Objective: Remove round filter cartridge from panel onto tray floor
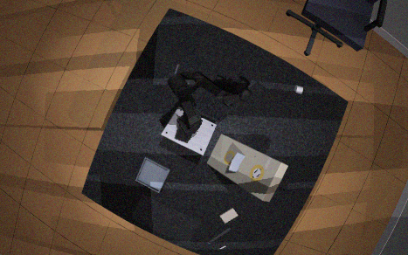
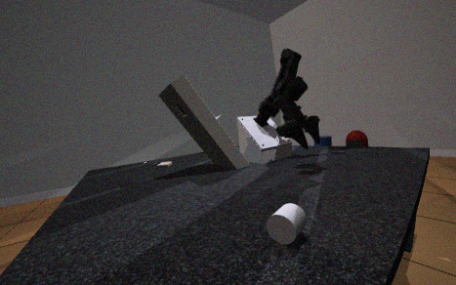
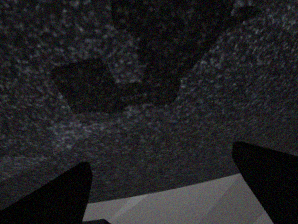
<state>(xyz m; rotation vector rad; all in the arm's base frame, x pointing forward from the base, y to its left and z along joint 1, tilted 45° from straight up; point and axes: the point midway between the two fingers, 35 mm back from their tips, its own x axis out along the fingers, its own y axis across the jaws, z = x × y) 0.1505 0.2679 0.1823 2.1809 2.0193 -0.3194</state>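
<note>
My gripper tip is 380 mm to the left of the round filter cartridge, 240 mm short of it and 200 mm below it. Also, from my gripper tip: small pale block: 700 mm to the right, 250 mm ahead, 70 mm below; grey square tray: 610 mm to the right, 240 mm behind, 70 mm below.
</note>
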